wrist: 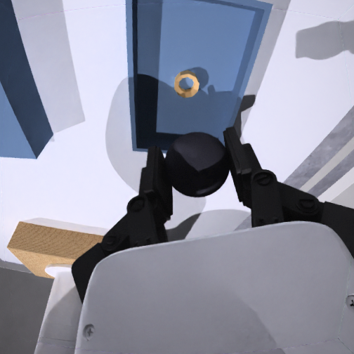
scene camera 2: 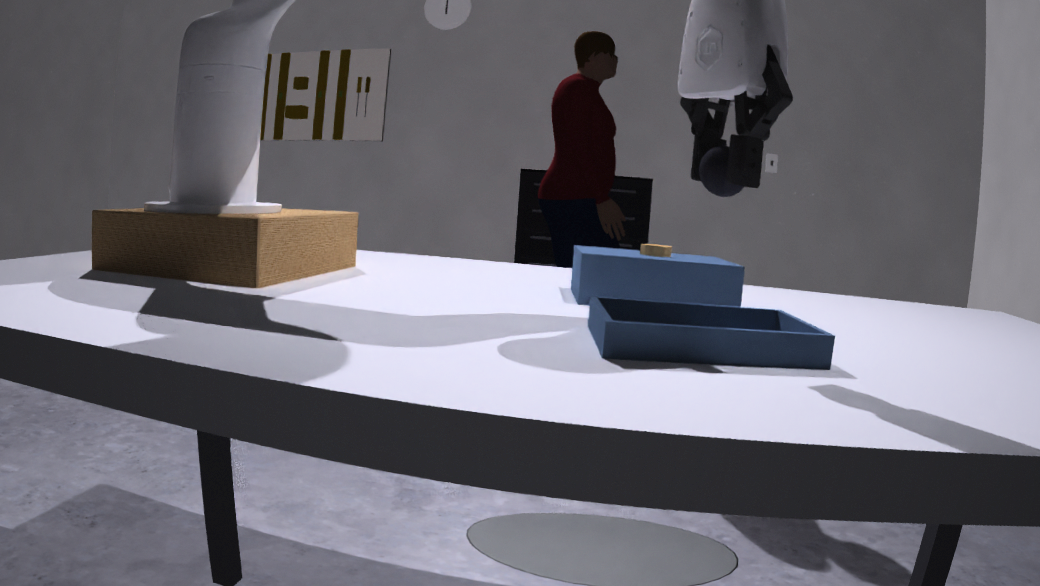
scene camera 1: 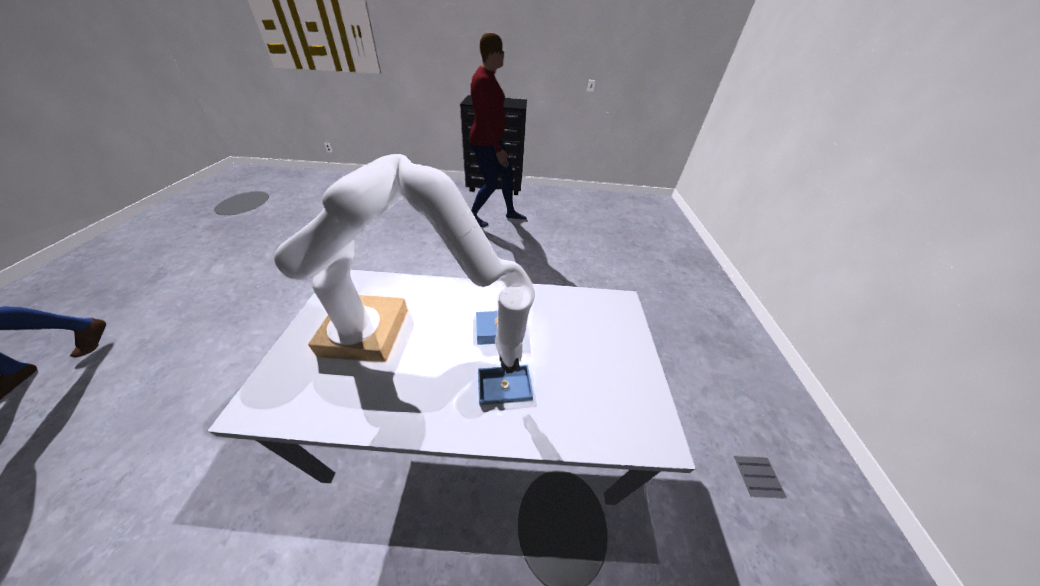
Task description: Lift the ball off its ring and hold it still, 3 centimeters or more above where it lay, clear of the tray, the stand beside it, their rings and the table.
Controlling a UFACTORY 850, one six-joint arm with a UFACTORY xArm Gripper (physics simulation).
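The dark ball (scene camera 2: 720, 173) (wrist: 197, 164) is between the two black fingers of my gripper (scene camera 2: 727, 163) (wrist: 194, 152), which is shut on it. In scene camera 2 the ball hangs well above the blue tray (scene camera 2: 716, 349) (wrist: 132, 100) (scene camera 1: 505, 399), with open air below it. The tray's tan ring (scene camera 1: 504, 384) (wrist: 177, 86) lies bare on the tray floor. The blue stand (scene camera 2: 655, 280) (wrist: 15, 120) (scene camera 1: 485, 327) is beside the tray, with its own tan ring (scene camera 2: 655, 249) on top. The ball is apart from the tray, the stand and both rings. In scene camera 1 the ball cannot be made out.
The white table (scene camera 1: 596, 378) (scene camera 2: 436, 363) carries the tray and the stand. The arm's base is on a wooden block (scene camera 1: 349, 352) (scene camera 2: 174, 247) (wrist: 55, 240) to the left in both scene views. A person in red (scene camera 1: 489, 109) (scene camera 2: 582, 138) is by a black cabinet (scene camera 1: 514, 123) (scene camera 2: 635, 211) behind the table.
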